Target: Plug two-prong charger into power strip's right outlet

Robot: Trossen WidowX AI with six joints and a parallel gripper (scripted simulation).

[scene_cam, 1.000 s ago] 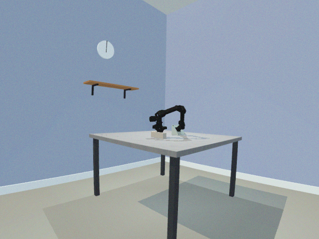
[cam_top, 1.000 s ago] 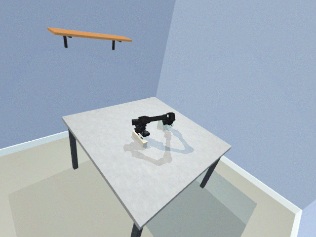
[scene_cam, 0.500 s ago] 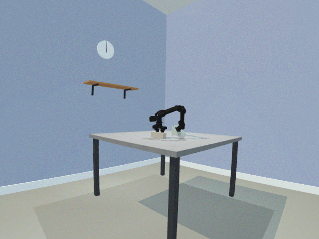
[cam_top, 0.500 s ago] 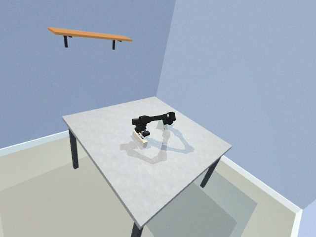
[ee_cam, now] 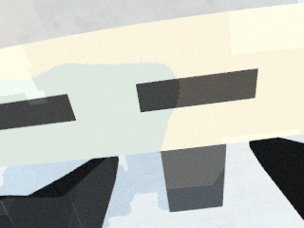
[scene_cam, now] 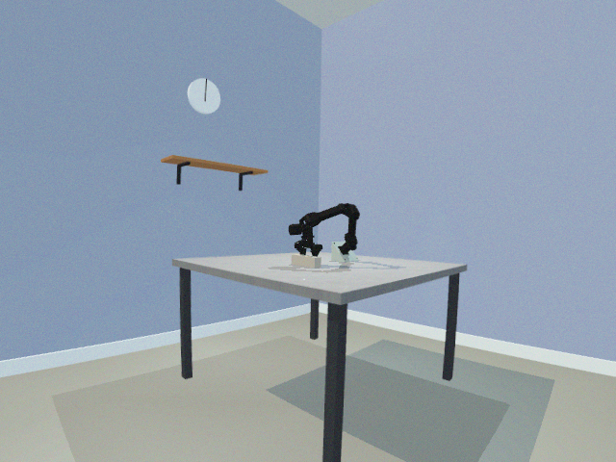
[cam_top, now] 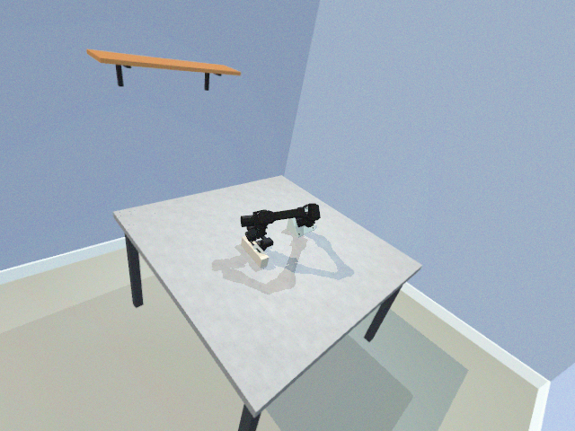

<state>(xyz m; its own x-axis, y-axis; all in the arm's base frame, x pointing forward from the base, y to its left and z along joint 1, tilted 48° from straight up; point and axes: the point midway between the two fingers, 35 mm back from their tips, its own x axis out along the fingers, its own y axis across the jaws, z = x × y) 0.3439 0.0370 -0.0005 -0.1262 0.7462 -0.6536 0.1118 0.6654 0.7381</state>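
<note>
My gripper tip is 2 cm short of the dark grey charger and 1 cm below it.
</note>
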